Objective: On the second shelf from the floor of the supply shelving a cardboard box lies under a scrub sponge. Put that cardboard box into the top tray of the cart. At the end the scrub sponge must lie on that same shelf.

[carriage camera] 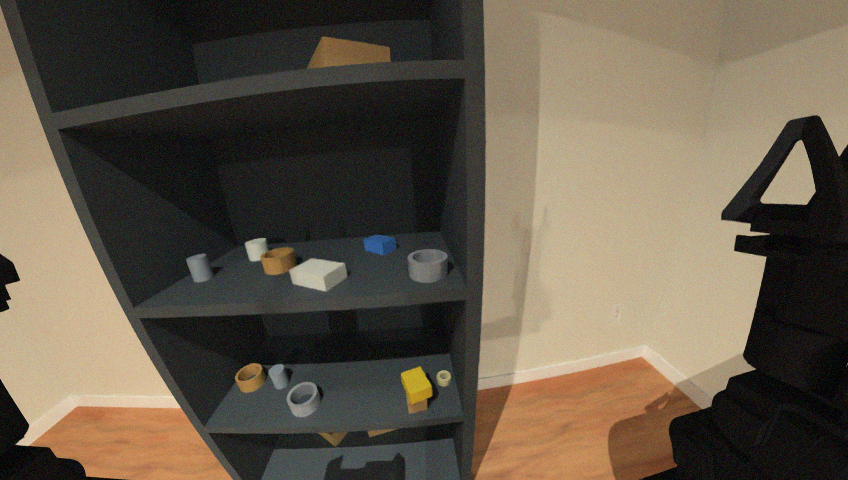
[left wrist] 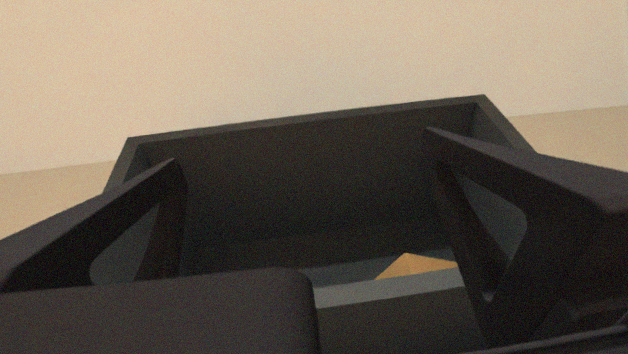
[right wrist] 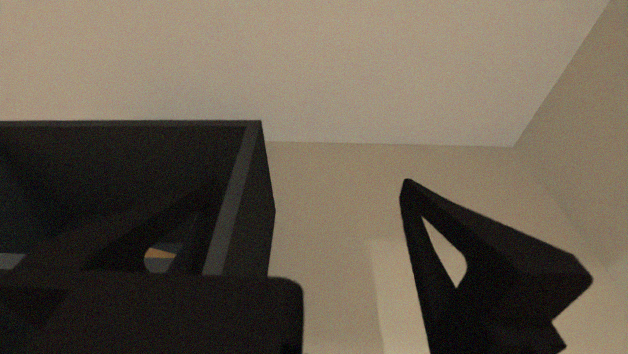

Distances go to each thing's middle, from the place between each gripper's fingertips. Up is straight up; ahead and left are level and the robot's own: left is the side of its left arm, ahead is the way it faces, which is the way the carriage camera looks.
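From my left hand, the yellow scrub sponge (carriage camera: 417,387) is well ahead, a long way to the right of it and far below it. My right hand, measured from the sponge, is a long way short of it, far to the right of it and well above it.
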